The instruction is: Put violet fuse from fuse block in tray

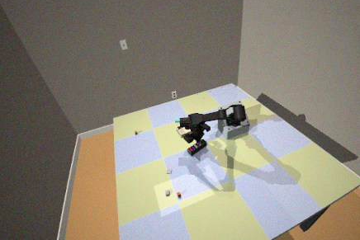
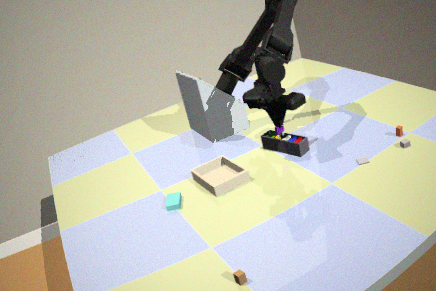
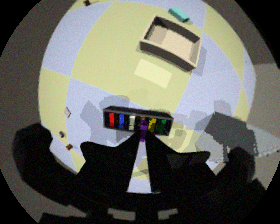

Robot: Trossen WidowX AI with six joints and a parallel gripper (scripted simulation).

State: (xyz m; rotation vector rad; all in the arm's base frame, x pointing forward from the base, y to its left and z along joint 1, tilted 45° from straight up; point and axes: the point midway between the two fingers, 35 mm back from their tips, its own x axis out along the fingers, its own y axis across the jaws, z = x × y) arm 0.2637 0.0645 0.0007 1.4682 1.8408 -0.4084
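Now: the beige tray 3 cm ahead of my gripper tip, 20 cm to the right of it and 6 cm below it. Round my gripper tip: violet fuse (1 cm below); then flat grey chip (24 cm ahead, 11 cm to the left, 7 cm below); then teal block (5 cm ahead, 34 cm to the right, 6 cm below).
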